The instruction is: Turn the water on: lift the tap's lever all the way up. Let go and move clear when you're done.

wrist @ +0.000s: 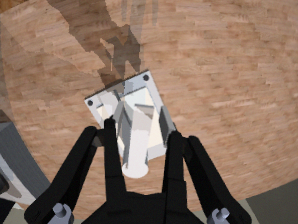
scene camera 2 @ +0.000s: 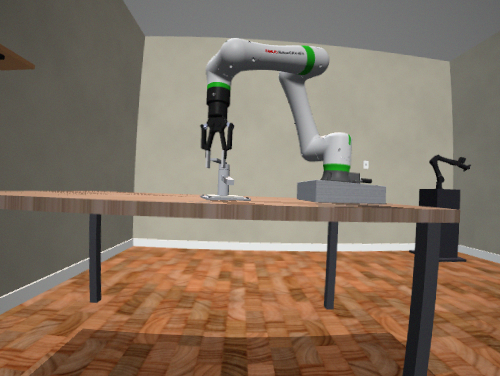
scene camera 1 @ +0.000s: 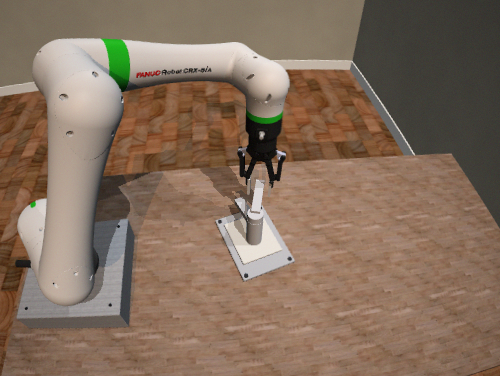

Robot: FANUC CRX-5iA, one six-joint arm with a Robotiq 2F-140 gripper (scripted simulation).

Observation:
In view: my gripper (scene camera 1: 259, 192) and a white lever (wrist: 143, 114).
My gripper also shows in the wrist view (wrist: 141, 111) and in scene camera 2 (scene camera 2: 215, 167).

